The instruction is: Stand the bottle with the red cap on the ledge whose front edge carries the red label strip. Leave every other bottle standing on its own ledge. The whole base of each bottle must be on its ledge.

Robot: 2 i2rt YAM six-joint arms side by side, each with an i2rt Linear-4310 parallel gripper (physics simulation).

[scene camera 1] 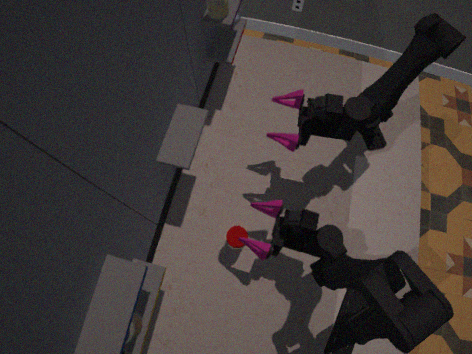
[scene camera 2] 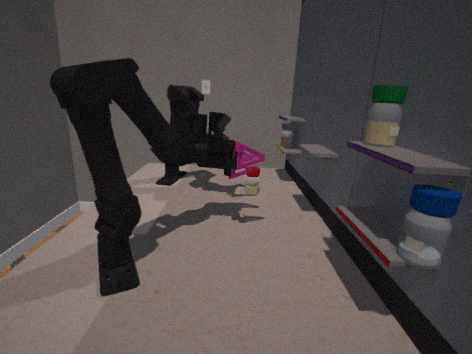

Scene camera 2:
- right gripper: 261, 155
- blue-capped bottle: 427, 226
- purple-strip ledge: 424, 165
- red-strip ledge: 384, 234
